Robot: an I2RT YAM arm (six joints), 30 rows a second.
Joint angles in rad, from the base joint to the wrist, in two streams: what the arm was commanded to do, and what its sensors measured. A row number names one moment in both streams.
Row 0, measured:
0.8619, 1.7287, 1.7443, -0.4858, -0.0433, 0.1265
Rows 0 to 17, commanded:
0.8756, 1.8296, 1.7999, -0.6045, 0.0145, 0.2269
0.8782, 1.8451, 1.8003, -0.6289, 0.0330, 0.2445
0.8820, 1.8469, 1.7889, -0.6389, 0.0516, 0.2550
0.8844, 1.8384, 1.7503, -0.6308, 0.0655, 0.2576
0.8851, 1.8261, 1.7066, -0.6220, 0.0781, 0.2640
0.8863, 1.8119, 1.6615, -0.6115, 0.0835, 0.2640
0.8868, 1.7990, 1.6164, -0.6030, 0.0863, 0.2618
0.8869, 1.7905, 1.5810, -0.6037, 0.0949, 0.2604
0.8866, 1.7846, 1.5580, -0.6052, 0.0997, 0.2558
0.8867, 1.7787, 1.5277, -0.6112, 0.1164, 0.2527
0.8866, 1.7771, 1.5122, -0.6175, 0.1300, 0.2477
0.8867, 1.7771, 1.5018, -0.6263, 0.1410, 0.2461
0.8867, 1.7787, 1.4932, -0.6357, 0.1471, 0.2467
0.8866, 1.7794, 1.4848, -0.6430, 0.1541, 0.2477
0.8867, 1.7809, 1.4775, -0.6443, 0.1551, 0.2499
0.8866, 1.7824, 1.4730, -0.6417, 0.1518, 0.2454
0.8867, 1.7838, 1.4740, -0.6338, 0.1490, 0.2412
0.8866, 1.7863, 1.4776, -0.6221, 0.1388, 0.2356
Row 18, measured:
0.8860, 1.8225, 1.4723, -0.5949, 0.1143, 0.2382
